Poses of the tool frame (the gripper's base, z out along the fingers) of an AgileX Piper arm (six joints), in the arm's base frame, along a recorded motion.
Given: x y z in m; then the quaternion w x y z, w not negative.
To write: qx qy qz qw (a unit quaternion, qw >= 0); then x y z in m. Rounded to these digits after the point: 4 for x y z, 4 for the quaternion.
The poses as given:
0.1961, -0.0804, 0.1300, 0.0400, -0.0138, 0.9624, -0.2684
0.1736, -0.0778, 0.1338, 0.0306, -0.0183, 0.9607, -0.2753
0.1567, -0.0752, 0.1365, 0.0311, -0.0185, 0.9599, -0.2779
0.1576, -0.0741, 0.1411, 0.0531, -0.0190, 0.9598, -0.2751
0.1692, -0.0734, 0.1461, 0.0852, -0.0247, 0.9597, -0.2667
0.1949, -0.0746, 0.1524, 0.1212, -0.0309, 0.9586, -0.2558
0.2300, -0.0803, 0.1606, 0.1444, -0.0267, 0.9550, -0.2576
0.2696, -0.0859, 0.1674, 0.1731, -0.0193, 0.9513, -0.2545
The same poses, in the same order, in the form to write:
-0.0138, 0.9624, -0.2684, 0.0400, 0.1961, -0.0804, 0.1300
-0.0183, 0.9607, -0.2753, 0.0306, 0.1736, -0.0778, 0.1338
-0.0185, 0.9599, -0.2779, 0.0311, 0.1567, -0.0752, 0.1365
-0.0190, 0.9598, -0.2751, 0.0531, 0.1576, -0.0741, 0.1411
-0.0247, 0.9597, -0.2667, 0.0852, 0.1692, -0.0734, 0.1461
-0.0309, 0.9586, -0.2558, 0.1212, 0.1949, -0.0746, 0.1524
-0.0267, 0.9550, -0.2576, 0.1444, 0.2300, -0.0803, 0.1606
-0.0193, 0.9513, -0.2545, 0.1731, 0.2696, -0.0859, 0.1674

